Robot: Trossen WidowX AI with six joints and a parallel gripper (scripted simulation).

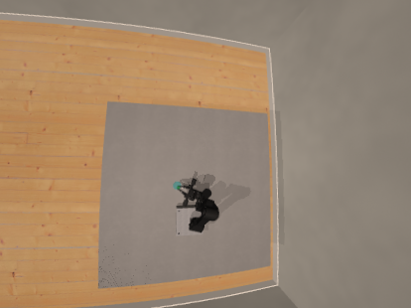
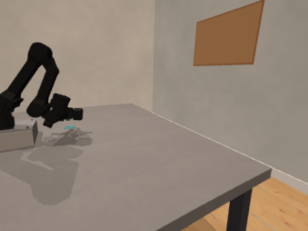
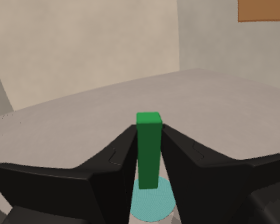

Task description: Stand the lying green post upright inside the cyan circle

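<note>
My gripper is now 1 cm short of the cyan circle, 3 cm to the right of it and 10 cm above it. From my hand the other things lie so: green post 1 cm ahead, 3 cm to the left, 2 cm below.
</note>
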